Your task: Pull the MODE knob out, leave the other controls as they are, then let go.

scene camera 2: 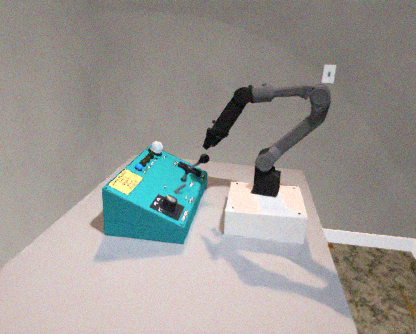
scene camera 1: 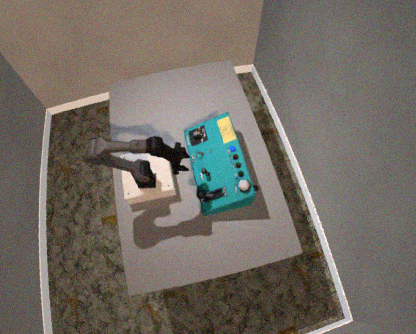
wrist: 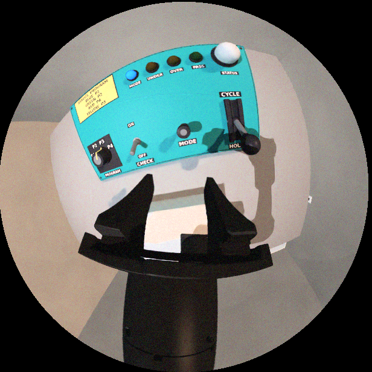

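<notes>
The MODE knob [scene camera 1: 205,171] [scene camera 2: 184,176] [wrist: 183,131] is dark with a grey end and stands out from the sloping face of the teal control box [scene camera 1: 215,150] [scene camera 2: 142,220] [wrist: 165,100]. The wrist view shows it nearly end-on, so its stem is mostly hidden. The MODE lamp [wrist: 132,75] is bright blue. My gripper [scene camera 1: 188,163] [scene camera 2: 206,147] [wrist: 178,182] is open, with nothing between its fingers. It is above and back from the box's near edge, apart from the knob.
The CHECK toggle [wrist: 136,146] and PROGRAM dial [scene camera 2: 169,202] [wrist: 101,158] are left of the MODE knob in the wrist view. The CYCLE lever's black ball [scene camera 2: 204,158] [wrist: 251,144] sticks out at the right. The arm's pale base block [scene camera 1: 150,192] [scene camera 2: 265,223] stands behind the gripper.
</notes>
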